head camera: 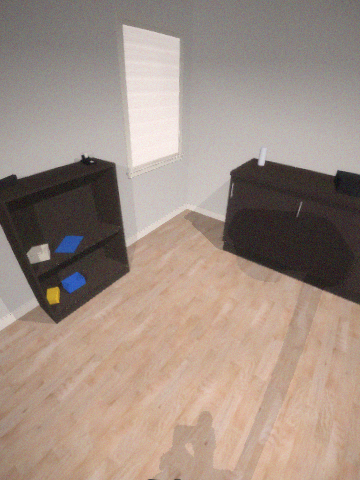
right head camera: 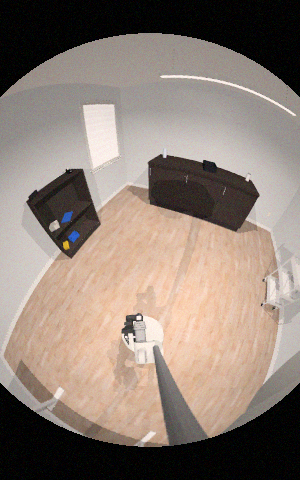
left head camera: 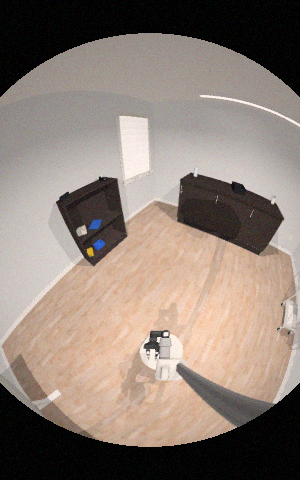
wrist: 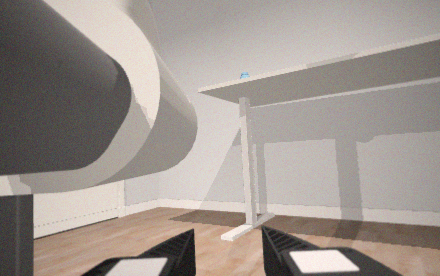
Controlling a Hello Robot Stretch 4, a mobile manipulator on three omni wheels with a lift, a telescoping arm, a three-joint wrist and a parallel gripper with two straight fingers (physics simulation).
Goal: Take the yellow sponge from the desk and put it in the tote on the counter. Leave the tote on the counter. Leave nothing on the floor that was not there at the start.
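Frame: origin at the robot's base, x back, y right, z up, level; metres.
Where they show: gripper, fingertip midpoint: (right head camera: 130, 344) (left head camera: 151, 359) (wrist: 228, 248).
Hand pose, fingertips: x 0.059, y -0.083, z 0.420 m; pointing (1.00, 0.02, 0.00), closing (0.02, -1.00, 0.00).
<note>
After its pixels a point has its place.
The desk (wrist: 320, 80) {x 1.499, y -0.649, z 0.897 m} shows from below in the wrist view, its pale top above and to the right of my fingers; its upper surface is hidden, and no yellow sponge shows on it. The dark counter (head camera: 295, 176) {x -2.141, y 0.803, z 0.882 m} (left head camera: 215, 183) {x -2.100, y 0.836, z 0.882 m} (right head camera: 187, 163) {x -2.088, y 0.869, z 0.883 m} stands against the far wall. A black box-like thing (head camera: 348, 184) {x -1.821, y 1.102, z 0.962 m} (left head camera: 238, 187) {x -1.819, y 1.113, z 0.976 m} (right head camera: 209, 165) {x -1.818, y 1.117, z 0.979 m}, which may be the tote, is on its top; its inside cannot be made out. My gripper (wrist: 228, 248) {x 0.059, y -0.083, z 0.420 m} (left head camera: 152, 356) {x 0.059, y -0.083, z 0.420 m} is open and empty, folded in over the base, away from desk and counter.
A dark bookshelf (head camera: 60, 179) {x -1.366, y -0.887, z 1.032 m} (left head camera: 87, 189) {x -1.388, y -0.925, z 1.032 m} at the left holds a yellow block (head camera: 53, 295) {x -1.202, y -1.133, z 0.117 m} (left head camera: 90, 252) {x -1.185, y -1.112, z 0.118 m} and blue things. A white cylinder (head camera: 262, 156) {x -2.394, y 0.539, z 0.971 m} stands on the counter. A white cart (right head camera: 272, 291) {x -0.048, y 1.925, z 0.105 m} is at the right. A light blue thing (wrist: 244, 75) {x 1.835, y -0.223, z 1.059 m} shows above the desk's edge.
</note>
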